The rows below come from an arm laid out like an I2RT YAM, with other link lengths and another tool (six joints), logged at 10 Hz.
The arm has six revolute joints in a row. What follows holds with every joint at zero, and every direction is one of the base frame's.
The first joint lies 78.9 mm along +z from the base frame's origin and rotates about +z.
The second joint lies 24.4 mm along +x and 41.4 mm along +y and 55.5 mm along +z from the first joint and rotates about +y.
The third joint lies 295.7 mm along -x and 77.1 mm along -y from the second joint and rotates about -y.
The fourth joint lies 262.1 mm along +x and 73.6 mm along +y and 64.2 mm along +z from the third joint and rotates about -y.
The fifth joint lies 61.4 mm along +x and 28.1 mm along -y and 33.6 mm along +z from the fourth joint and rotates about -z.
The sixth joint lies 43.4 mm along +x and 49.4 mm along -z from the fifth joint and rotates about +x.
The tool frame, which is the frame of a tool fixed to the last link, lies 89 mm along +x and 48 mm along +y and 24 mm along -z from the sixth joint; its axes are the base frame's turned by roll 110.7, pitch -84.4 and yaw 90 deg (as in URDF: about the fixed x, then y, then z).
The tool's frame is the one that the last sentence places.
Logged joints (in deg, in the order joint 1, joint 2, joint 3, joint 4, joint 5, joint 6), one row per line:
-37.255, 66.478, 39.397, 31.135, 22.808, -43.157
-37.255, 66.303, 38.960, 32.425, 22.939, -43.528
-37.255, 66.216, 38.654, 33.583, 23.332, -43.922
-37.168, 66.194, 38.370, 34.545, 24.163, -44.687
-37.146, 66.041, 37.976, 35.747, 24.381, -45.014
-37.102, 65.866, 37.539, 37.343, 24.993, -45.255
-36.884, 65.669, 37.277, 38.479, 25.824, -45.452
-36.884, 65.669, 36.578, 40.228, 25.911, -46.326
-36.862, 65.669, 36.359, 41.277, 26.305, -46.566
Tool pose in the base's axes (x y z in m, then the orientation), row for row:
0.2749, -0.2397, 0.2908, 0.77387, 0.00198, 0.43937, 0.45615
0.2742, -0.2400, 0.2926, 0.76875, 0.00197, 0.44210, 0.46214
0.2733, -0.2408, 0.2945, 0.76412, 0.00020, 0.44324, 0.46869
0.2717, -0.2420, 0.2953, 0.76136, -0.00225, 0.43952, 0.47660
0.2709, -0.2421, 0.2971, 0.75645, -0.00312, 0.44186, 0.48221
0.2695, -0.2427, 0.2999, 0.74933, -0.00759, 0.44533, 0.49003
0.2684, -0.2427, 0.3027, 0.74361, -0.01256, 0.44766, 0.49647
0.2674, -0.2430, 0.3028, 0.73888, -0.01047, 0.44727, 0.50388
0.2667, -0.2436, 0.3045, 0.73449, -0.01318, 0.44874, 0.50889
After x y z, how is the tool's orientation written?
As a quaternion, x y z w.
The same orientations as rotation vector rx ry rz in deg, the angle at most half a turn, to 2 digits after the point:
109.33, 0.28, 62.07
108.32, 0.28, 62.29
107.35, 0.03, 62.27
106.59, -0.31, 61.53
105.64, -0.44, 61.71
104.28, -1.06, 61.98
103.20, -1.74, 62.13
102.21, -1.45, 61.87
101.38, -1.82, 61.94

